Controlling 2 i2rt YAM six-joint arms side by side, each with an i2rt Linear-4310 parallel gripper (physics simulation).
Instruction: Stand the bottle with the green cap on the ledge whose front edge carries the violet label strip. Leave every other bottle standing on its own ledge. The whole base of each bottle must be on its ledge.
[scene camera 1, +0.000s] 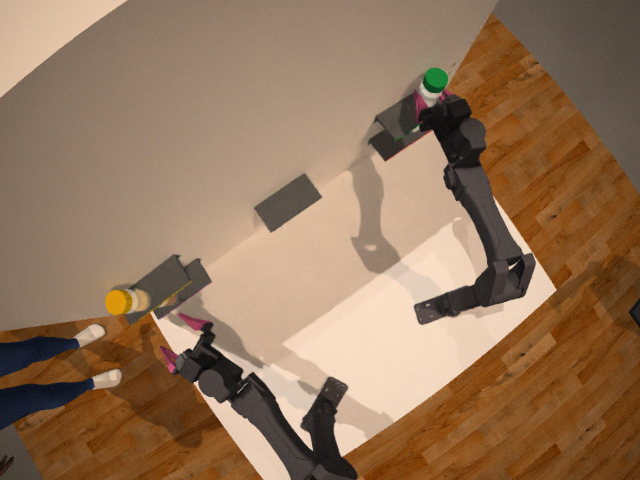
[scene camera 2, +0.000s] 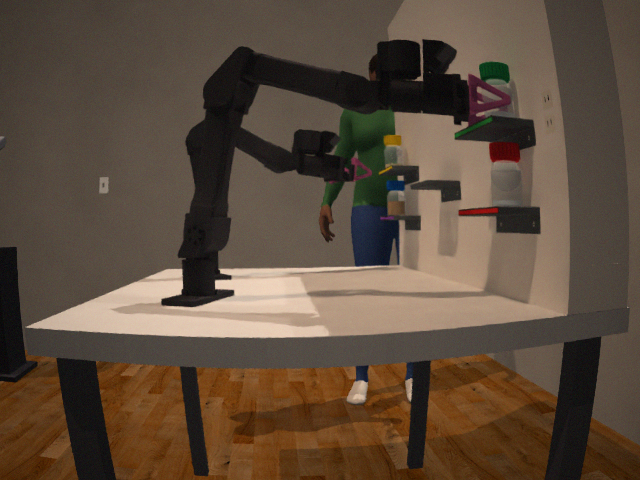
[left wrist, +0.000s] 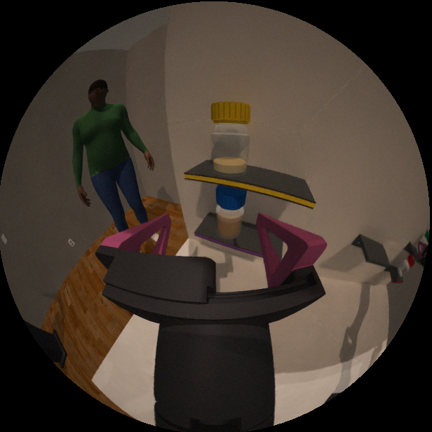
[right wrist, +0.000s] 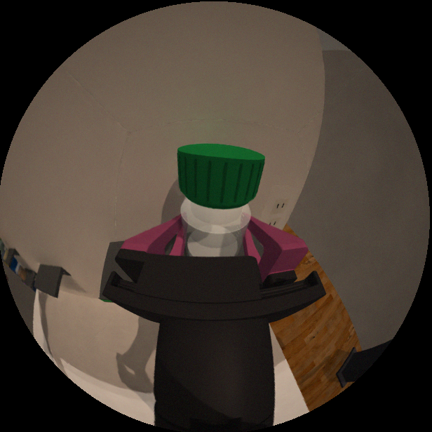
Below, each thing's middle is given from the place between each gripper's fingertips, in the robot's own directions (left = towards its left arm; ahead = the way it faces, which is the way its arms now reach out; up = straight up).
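The yellow-strip ledge (scene camera 1: 166, 279) is 100 mm ahead of my left hand, 30 mm to the right of it and 10 mm above it. Counting from that same left hand, I find the violet-strip ledge (scene camera 1: 199, 277) 100 mm ahead, 30 mm to the right and 130 mm below, while the yellow-capped bottle (scene camera 1: 127, 301) is 100 mm ahead, 10 mm to the left and 70 mm above. The unlabelled ledge (scene camera 1: 298, 195) is 70 mm ahead of my left hand, 430 mm to the right of it and 60 mm below it.
As for the green-strip ledge (scene camera 1: 400, 118), my right hand is 40 mm to the right of it, 20 mm past it and 40 mm above it. The red-strip ledge (scene camera 1: 386, 147) I see 40 mm to the left of my right hand, 20 mm behind it and 180 mm below it. Also from my right hand, the green-capped bottle (scene camera 2: 496, 74) is 20 mm behind, 10 mm to the left and 20 mm above, and the unlabelled ledge is 440 mm to the left, 10 mm ahead and 110 mm below.
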